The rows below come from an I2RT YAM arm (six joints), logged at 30 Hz.
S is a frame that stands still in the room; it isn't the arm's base.
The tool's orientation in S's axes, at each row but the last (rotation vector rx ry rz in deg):
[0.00, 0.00, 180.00]
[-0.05, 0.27, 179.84]
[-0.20, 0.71, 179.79]
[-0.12, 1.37, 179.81]
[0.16, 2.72, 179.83]
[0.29, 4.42, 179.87]
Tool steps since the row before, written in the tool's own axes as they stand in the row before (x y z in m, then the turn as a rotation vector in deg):
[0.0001, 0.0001, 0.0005, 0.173, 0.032, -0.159]
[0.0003, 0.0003, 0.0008, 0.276, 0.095, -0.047]
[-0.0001, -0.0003, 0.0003, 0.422, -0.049, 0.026]
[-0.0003, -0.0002, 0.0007, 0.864, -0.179, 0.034]
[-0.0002, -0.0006, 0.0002, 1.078, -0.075, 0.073]
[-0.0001, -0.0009, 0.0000, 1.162, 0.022, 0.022]
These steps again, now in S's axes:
[-0.0001, -0.0001, 0.0005, -0.173, -0.032, -0.159]
[-0.0003, -0.0003, 0.0008, -0.276, -0.094, -0.047]
[0.0001, 0.0003, 0.0003, -0.422, 0.051, 0.025]
[0.0003, 0.0002, 0.0007, -0.863, 0.182, 0.030]
[0.0002, 0.0006, 0.0002, -1.078, 0.080, 0.073]
[0.0001, 0.0009, 0.0000, -1.162, -0.019, 0.027]

